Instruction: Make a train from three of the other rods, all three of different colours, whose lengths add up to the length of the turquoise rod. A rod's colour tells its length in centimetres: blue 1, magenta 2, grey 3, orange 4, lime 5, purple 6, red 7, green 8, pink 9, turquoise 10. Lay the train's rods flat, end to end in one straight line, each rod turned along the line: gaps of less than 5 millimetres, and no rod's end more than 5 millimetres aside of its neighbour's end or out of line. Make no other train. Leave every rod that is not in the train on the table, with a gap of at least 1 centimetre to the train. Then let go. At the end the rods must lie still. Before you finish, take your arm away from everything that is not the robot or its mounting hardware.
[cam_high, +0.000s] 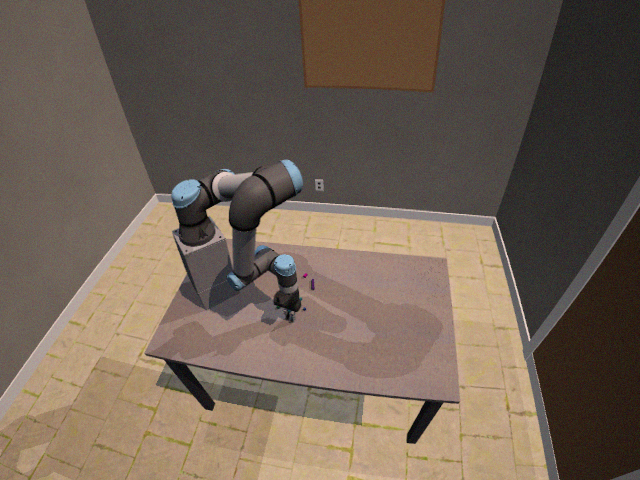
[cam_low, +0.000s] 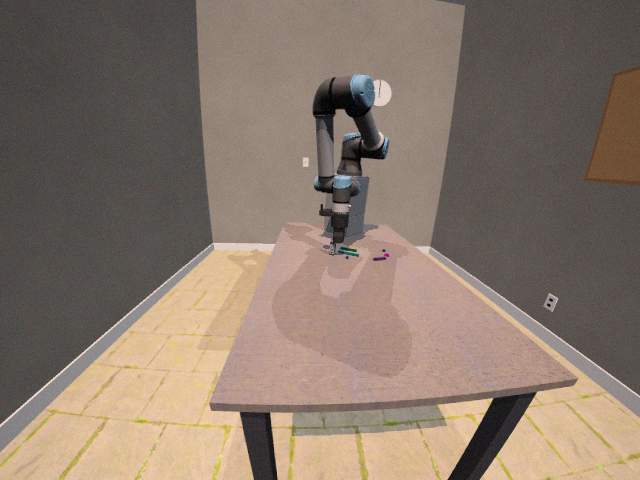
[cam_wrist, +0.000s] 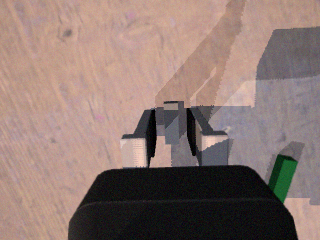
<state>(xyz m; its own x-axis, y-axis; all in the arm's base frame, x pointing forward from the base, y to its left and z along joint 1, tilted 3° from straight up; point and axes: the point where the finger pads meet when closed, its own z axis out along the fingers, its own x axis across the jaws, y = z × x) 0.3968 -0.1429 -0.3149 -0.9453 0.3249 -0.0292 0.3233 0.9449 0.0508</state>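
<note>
My gripper is now 2 cm above the grey rod. From my hand the other things lie so: purple rod: 20 cm to the left, 8 cm ahead, 2 cm below; then green rod: 9 cm to the left, 5 cm behind, 2 cm below; then turquoise rod: 8 cm to the left, 2 cm below.
</note>
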